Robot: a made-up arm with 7 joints.
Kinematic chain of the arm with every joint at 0, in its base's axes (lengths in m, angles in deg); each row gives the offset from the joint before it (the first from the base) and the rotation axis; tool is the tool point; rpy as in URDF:
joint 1: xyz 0 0 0.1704 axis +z
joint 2: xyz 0 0 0 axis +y
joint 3: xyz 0 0 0.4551 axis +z
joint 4: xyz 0.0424 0 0 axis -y
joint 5: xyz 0.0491 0 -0.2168 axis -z
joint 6: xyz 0 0 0 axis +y
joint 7: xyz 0.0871 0 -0.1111 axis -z
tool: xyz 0 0 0 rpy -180 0 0
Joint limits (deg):
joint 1: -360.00..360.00
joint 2: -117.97..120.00
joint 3: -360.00..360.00
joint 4: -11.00..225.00
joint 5: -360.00..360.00
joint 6: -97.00..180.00
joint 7: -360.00..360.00
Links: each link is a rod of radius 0.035 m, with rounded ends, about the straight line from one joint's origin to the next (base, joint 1, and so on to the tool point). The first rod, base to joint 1, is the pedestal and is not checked.
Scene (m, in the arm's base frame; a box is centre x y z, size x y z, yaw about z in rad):
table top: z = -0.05
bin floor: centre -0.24 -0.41 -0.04 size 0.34 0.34 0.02 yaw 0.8
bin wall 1: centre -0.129 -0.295 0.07 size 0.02 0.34 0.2 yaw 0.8
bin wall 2: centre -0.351 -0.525 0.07 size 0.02 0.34 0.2 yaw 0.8
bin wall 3: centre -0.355 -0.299 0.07 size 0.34 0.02 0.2 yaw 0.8
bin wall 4: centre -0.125 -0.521 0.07 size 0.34 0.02 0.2 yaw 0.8
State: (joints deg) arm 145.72 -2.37 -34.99 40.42 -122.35 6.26 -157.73
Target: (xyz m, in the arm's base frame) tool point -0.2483 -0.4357 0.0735
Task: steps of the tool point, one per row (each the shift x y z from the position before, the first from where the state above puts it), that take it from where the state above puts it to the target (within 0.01 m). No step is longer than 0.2 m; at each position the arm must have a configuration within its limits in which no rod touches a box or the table.
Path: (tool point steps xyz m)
1: -0.1058 -0.0449 -0.0055
2: -0.0874 -0.0885 -0.0115
3: -0.0517 -0.1230 -0.0160
4: -0.0037 -0.1415 -0.0188
5: 0.0489 -0.1407 -0.0191
6: 0.0978 -0.1204 -0.0173
7: -0.0091 -0.0090 -0.1118
8: 0.0091 0.0090 -0.1120

